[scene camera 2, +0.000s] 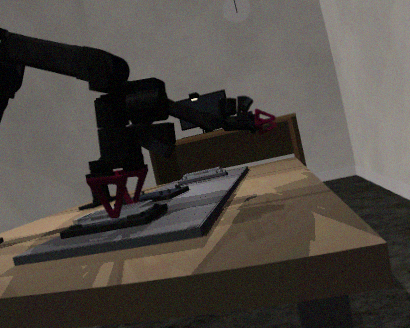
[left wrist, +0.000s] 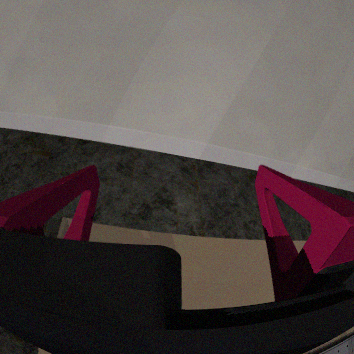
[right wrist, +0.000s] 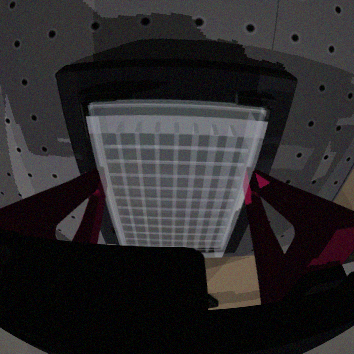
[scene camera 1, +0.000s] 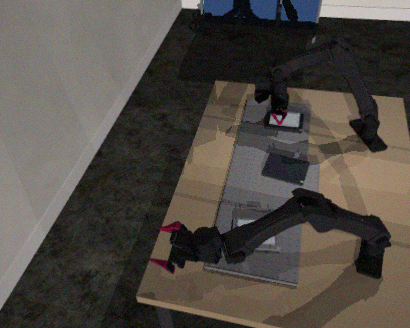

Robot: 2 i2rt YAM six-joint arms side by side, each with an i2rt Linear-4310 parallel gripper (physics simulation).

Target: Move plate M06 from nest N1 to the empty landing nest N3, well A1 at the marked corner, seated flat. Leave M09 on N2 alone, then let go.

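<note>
A clear gridded plate [scene camera 1: 292,120] [scene camera 2: 95,216] [right wrist: 170,135] lies in a dark nest [scene camera 1: 285,129] [scene camera 2: 90,230] [right wrist: 175,75]. My right gripper [scene camera 1: 278,120] [scene camera 2: 125,208] [right wrist: 174,175] points down over it, its fingers shut on the plate's two long sides. Another dark nest [scene camera 1: 285,168] [scene camera 2: 170,192] in the middle of the board holds no plate. A second pale plate [scene camera 1: 246,223] [scene camera 2: 205,173] sits at the board's near end in scene camera 1, partly hidden by the left arm. My left gripper [scene camera 1: 155,244] [scene camera 2: 265,120] [left wrist: 176,173] is open and empty. Labels and corner marks are not legible.
The nests stand on a grey perforated board [scene camera 1: 250,172] [scene camera 2: 222,210] on the wooden table [scene camera 1: 200,155] [scene camera 2: 280,220]. The left arm crosses above the board's near part in scene camera 1, with its gripper near the table's left edge.
</note>
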